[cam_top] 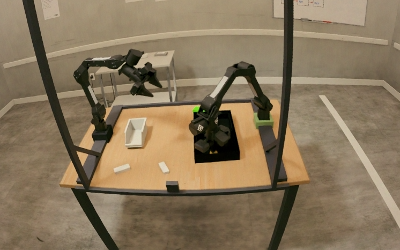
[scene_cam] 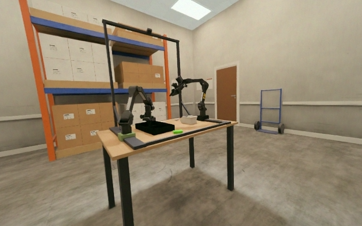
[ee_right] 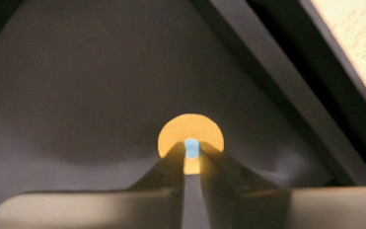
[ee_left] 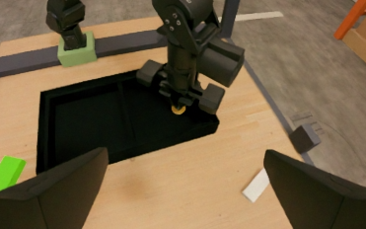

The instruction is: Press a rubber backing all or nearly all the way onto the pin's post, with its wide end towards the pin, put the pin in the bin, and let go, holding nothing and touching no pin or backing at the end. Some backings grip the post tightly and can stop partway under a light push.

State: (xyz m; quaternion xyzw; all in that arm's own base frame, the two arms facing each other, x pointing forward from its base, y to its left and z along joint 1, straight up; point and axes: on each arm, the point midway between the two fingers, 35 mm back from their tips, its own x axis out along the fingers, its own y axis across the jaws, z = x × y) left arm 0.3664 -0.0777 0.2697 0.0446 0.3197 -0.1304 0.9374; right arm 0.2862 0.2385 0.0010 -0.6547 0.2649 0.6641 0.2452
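Now: the round pin 3 cm below my right hand. The rest, counted from my right hand: white bin 39 cm to the left, 17 cm ahead, 1 cm below; then black tray 12 cm ahead, 3 cm below, 2 cm to the right.
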